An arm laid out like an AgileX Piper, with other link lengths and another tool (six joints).
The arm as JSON. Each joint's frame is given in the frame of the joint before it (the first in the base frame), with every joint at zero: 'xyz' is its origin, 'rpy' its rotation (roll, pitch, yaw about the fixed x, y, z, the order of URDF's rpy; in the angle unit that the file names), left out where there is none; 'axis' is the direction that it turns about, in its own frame. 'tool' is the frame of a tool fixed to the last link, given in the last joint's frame.
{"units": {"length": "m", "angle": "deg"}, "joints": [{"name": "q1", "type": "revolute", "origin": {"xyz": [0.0, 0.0, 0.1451]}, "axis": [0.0, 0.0, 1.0]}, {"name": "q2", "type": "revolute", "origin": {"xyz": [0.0, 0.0, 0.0]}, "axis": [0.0, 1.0, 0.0]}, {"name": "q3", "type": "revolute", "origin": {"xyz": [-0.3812, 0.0, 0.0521]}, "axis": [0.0, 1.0, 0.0]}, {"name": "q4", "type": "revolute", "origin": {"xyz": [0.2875, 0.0, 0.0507]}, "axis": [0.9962, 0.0, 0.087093]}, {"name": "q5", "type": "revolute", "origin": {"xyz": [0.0, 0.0, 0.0]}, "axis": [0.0, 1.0, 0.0]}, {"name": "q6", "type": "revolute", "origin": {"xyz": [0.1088, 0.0, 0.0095]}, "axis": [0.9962, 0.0, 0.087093]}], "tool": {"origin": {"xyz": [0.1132, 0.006, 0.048], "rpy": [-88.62, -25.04, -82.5]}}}
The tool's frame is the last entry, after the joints.
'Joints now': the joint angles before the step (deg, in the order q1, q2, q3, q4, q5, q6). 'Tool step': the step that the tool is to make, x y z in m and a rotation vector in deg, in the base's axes. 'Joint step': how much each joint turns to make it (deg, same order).
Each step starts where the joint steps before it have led.
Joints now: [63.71, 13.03, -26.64, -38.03, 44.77, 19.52]
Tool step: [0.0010, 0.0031, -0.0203, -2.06, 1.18, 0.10]
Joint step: [-0.01, 0.00, 2.43, 0.18, -0.08, -0.02]
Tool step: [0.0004, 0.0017, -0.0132, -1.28, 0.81, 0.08]
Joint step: [0.02, 0.00, 1.57, 0.14, -0.07, 0.04]
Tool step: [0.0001, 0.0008, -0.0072, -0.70, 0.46, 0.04]
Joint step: [-0.02, 0.01, 0.84, 0.13, -0.04, -0.02]
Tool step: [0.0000, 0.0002, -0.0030, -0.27, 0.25, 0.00]
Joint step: [0.01, 0.00, 0.32, 0.10, 0.04, 0.01]
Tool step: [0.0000, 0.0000, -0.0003, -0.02, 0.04, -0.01]
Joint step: [-0.01, 0.00, 0.03, 0.02, 0.01, 0.00]
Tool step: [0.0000, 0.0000, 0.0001, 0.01, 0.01, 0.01]
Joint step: [0.03, 0.00, -0.02, -0.01, 0.03, 0.02]
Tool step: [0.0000, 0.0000, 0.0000, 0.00, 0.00, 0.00]
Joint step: [0.00, 0.00, 0.00, 0.00, 0.00, 0.00]
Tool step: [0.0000, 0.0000, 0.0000, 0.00, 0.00, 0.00]
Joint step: [0.00, 0.00, 0.00, 0.00, 0.00, 0.00]
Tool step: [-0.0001, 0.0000, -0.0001, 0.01, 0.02, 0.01]
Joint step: [-0.02, -0.02, 0.01, 0.06, -0.01, -0.04]
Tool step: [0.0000, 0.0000, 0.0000, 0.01, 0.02, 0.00]
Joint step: [0.01, 0.00, -0.01, 0.00, 0.01, 0.02]
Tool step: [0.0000, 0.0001, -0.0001, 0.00, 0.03, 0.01]
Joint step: [0.01, 0.02, 0.01, 0.01, -0.01, 0.02]
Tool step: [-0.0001, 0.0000, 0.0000, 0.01, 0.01, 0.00]
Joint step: [-0.05, -0.01, 0.00, 0.07, -0.02, -0.06]
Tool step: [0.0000, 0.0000, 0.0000, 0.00, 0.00, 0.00]
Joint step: [0.00, 0.00, 0.00, 0.00, 0.00, 0.00]
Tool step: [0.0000, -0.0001, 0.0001, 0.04, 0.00, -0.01]
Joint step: [0.02, -0.02, -0.01, -0.02, 0.02, 0.04]
